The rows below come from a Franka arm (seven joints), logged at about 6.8 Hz.
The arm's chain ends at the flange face. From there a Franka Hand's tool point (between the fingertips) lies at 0.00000 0.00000 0.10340 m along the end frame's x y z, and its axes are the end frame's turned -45 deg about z.
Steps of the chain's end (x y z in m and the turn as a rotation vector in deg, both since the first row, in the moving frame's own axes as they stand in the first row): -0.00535, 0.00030, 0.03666, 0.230, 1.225, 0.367; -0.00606, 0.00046, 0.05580, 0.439, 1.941, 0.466; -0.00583, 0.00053, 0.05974, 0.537, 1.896, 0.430; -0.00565, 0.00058, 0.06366, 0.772, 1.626, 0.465; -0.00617, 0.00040, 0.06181, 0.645, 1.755, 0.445; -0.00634, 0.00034, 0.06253, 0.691, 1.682, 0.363; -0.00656, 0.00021, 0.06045, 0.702, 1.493, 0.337; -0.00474, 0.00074, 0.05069, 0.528, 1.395, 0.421; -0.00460, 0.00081, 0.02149, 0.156, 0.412, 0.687
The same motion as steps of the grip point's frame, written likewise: -0.00214, -0.00230, 0.03664, -0.704, 1.029, 0.367; -0.00158, -0.00203, 0.05574, -1.062, 1.683, 0.466; -0.00140, -0.00200, 0.05968, -0.961, 1.720, 0.430; -0.00135, -0.00248, 0.06361, -0.604, 1.696, 0.465; -0.00159, -0.00265, 0.06175, -0.785, 1.697, 0.445; -0.00170, -0.00297, 0.06248, -0.701, 1.678, 0.363; -0.00199, -0.00347, 0.06041, -0.559, 1.552, 0.337; -0.00143, -0.00171, 0.05065, -0.613, 1.360, 0.421; -0.00310, -0.00235, 0.02149, -0.181, 0.402, 0.687
